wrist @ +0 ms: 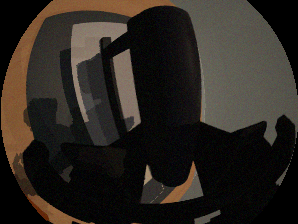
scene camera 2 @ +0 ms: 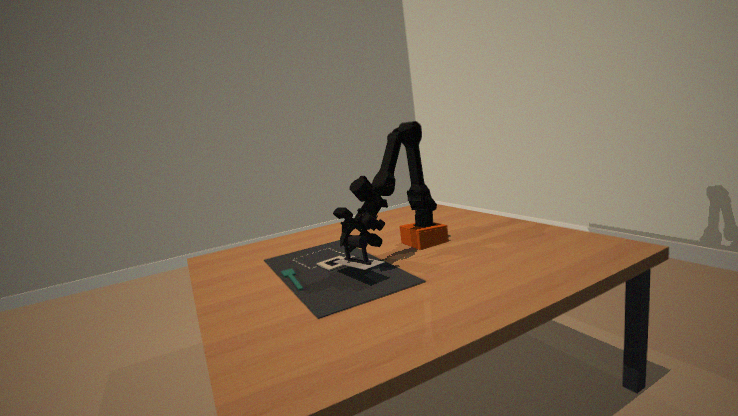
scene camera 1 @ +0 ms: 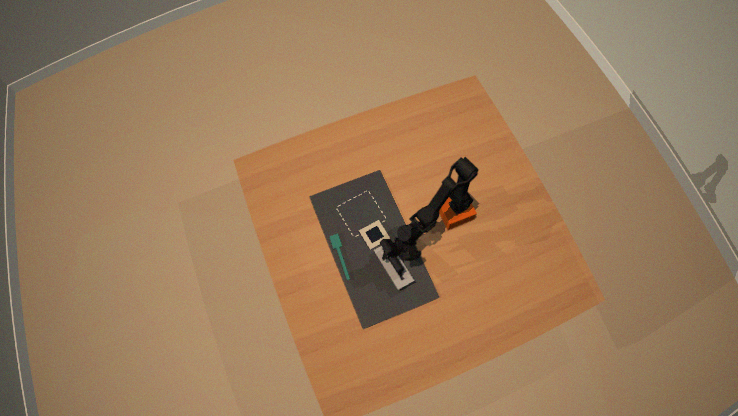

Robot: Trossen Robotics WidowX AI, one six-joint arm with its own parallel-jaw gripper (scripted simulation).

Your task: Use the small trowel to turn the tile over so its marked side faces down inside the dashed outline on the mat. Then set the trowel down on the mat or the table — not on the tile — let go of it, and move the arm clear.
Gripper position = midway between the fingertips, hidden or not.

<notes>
The gripper (scene camera 2: 344, 249) carries a grey trowel (wrist: 148, 71). Also in view: a dark mat (scene camera 1: 375, 297).
The gripper is seen too in the wrist view (wrist: 165, 121).
</notes>
